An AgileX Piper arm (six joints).
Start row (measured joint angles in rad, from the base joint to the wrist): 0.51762 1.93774 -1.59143 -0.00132 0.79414 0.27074
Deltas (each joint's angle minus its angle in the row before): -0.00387 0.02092 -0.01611 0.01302 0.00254 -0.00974; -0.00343 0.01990 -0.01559 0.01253 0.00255 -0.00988; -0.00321 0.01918 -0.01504 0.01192 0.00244 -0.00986; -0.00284 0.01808 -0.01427 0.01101 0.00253 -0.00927; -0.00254 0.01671 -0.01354 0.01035 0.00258 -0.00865; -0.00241 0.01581 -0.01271 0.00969 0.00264 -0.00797; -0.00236 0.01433 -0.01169 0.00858 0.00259 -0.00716; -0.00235 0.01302 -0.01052 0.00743 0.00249 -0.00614; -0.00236 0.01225 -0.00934 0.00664 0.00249 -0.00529; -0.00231 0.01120 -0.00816 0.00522 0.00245 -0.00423; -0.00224 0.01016 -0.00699 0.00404 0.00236 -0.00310; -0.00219 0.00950 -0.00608 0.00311 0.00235 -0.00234; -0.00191 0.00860 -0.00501 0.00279 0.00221 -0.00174
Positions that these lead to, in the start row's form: 0.51375 1.95866 -1.60754 0.01170 0.79668 0.26100; 0.51032 1.97856 -1.62313 0.02423 0.79923 0.25112; 0.50711 1.99774 -1.63817 0.03615 0.80167 0.24126; 0.50427 2.01582 -1.65244 0.04716 0.80420 0.23199; 0.50173 2.03253 -1.66598 0.05751 0.80678 0.22334; 0.49932 2.04834 -1.67869 0.06720 0.80942 0.21537; 0.49696 2.06267 -1.69038 0.07578 0.81201 0.20821; 0.49461 2.07569 -1.70090 0.08321 0.81450 0.20207; 0.49225 2.08794 -1.71024 0.08985 0.81699 0.19678; 0.48994 2.09914 -1.71840 0.09507 0.81944 0.19255; 0.48770 2.10930 -1.72539 0.09911 0.82180 0.18945; 0.48551 2.11880 -1.73147 0.10222 0.82415 0.18711; 0.48360 2.12740 -1.73648 0.10501 0.82636 0.18537
